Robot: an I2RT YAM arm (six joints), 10 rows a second.
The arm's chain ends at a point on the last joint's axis. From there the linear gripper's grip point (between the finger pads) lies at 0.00 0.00 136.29 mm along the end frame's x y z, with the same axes.
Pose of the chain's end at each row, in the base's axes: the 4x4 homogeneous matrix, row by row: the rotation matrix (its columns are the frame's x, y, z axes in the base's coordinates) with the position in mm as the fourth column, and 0 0 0 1 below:
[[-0.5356 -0.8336 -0.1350 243.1], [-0.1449 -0.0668 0.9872 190.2], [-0.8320 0.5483 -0.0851 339.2], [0 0 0 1]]
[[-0.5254 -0.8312 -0.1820 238.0], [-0.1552 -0.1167 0.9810 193.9], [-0.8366 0.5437 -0.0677 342.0], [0 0 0 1]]
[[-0.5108 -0.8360 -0.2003 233.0], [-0.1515 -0.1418 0.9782 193.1], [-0.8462 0.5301 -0.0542 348.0], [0 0 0 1]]
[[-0.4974 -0.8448 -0.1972 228.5], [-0.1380 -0.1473 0.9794 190.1], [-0.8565 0.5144 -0.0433 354.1], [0 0 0 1]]
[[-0.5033 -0.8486 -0.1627 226.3], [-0.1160 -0.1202 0.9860 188.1], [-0.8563 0.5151 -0.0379 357.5], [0 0 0 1]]
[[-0.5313 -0.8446 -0.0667 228.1], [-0.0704 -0.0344 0.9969 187.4], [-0.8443 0.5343 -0.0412 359.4], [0 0 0 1]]
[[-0.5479 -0.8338 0.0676 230.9], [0.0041 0.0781 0.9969 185.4], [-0.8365 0.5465 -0.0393 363.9], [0 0 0 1]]
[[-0.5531 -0.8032 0.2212 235.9], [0.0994 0.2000 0.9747 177.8], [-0.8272 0.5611 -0.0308 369.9], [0 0 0 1]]
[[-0.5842 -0.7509 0.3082 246.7], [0.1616 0.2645 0.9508 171.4], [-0.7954 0.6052 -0.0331 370.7], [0 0 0 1]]
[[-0.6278 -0.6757 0.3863 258.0], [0.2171 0.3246 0.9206 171.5], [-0.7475 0.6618 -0.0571 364.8], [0 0 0 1]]
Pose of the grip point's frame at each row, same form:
[[-0.5356 -0.8336 -0.1350 224.7], [-0.1449 -0.0668 0.9872 324.7], [-0.8320 0.5483 -0.0851 327.6], [0 0 0 1]]
[[-0.5254 -0.8312 -0.1820 213.2], [-0.1552 -0.1167 0.9810 327.6], [-0.8366 0.5437 -0.0677 332.8], [0 0 0 1]]
[[-0.5108 -0.8360 -0.2003 205.7], [-0.1515 -0.1418 0.9782 326.4], [-0.8462 0.5301 -0.0542 340.6], [0 0 0 1]]
[[-0.4974 -0.8448 -0.1972 201.6], [-0.1380 -0.1473 0.9794 323.6], [-0.8565 0.5144 -0.0433 348.2], [0 0 0 1]]
[[-0.5033 -0.8486 -0.1627 204.1], [-0.1160 -0.1202 0.9860 322.5], [-0.8563 0.5151 -0.0379 352.3], [0 0 0 1]]
[[-0.5313 -0.8446 -0.0667 219.0], [-0.0704 -0.0344 0.9969 323.3], [-0.8443 0.5343 -0.0412 353.8], [0 0 0 1]]
[[-0.5479 -0.8338 0.0676 240.1], [0.0041 0.0781 0.9969 321.3], [-0.8365 0.5465 -0.0393 358.5], [0 0 0 1]]
[[-0.5531 -0.8032 0.2212 266.0], [0.0994 0.2000 0.9747 310.6], [-0.8272 0.5611 -0.0308 365.7], [0 0 0 1]]
[[-0.5842 -0.7509 0.3082 288.7], [0.1616 0.2645 0.9508 301.0], [-0.7954 0.6052 -0.0331 366.2], [0 0 0 1]]
[[-0.6278 -0.6757 0.3863 310.6], [0.2171 0.3246 0.9206 297.0], [-0.7475 0.6618 -0.0571 357.0], [0 0 0 1]]

